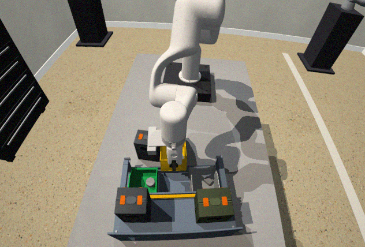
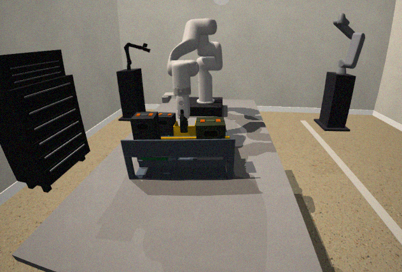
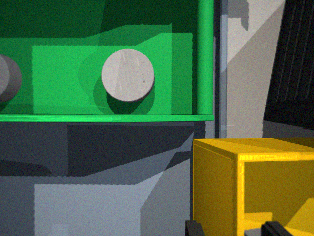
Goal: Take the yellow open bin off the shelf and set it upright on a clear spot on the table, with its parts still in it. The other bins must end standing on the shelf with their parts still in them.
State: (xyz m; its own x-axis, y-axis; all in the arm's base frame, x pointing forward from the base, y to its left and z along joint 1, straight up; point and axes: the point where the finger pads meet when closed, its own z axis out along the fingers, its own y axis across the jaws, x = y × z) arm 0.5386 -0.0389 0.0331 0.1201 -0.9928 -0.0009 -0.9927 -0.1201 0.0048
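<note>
The yellow open bin is 8 cm behind my hand, 5 cm below it and 1 cm to the right of it. Round my hand: grey shelf: 11 cm ahead, 3 cm below, 1 cm to the left; yellow bar: 14 cm ahead, 2 cm to the left, 1 cm above; grey bin: 12 cm to the left, 7 cm ahead, 6 cm below.
</note>
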